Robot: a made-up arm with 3 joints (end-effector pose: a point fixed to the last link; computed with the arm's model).
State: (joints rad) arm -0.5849 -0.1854 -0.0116
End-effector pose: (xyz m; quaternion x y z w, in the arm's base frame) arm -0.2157 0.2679 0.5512 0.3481 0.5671 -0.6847 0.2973
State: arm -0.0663 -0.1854 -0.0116
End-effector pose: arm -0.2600 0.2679 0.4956 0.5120 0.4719 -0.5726 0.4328
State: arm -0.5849 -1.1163 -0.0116
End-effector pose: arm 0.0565 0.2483 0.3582 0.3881 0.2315 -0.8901 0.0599
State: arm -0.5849 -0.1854 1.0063
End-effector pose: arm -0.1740 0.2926 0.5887 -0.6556 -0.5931 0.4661 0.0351
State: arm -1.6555 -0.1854 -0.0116
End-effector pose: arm -0.0751 0.2679 0.5659 0.0498 -0.6394 0.7665 0.0336
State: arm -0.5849 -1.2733 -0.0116
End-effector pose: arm 0.0927 0.2157 0.3260 0.3866 0.1679 -0.9067 0.0171
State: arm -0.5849 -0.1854 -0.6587
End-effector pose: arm -0.2294 0.2305 0.5470 0.1006 0.4738 -0.7352 0.4742
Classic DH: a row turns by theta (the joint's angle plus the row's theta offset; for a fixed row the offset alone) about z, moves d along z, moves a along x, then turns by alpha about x. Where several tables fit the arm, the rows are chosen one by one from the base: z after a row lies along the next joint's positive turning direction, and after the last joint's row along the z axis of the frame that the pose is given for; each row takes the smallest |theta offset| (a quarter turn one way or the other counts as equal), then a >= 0, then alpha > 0; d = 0 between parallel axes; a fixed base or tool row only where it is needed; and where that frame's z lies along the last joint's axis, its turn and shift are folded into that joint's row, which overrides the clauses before.
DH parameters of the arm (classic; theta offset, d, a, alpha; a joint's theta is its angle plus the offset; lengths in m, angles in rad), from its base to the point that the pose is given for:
base (fixed): 0 0.44 -0.133 1.5708
joint 1: -0.0213 0.0717 0.0157 -1.3938
joint 2: 1.5452 0.0173 0.2771 1.6812
joint 3: 1.392 -0.2102 -0.051 -1.5652
tool (fixed): -3.0071 -0.0369 0 0

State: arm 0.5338 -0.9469 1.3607
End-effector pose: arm -0.0355 0.2749 0.6304 0.9630 0.2604 0.0695 0.0031
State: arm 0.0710 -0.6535 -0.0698
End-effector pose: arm -0.0988 0.2947 0.4893 0.5990 0.3224 -0.6611 0.3166
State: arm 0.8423 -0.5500 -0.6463
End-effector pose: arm -0.1763 0.2662 0.4511 0.6295 0.0673 -0.5709 0.5227
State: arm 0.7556 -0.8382 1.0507
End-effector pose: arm -0.0992 0.2962 0.6084 0.9491 0.2859 0.0375 0.1263
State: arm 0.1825 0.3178 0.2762
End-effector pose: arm -0.4166 0.1692 0.4309 0.5227 0.5782 -0.3011 0.5493
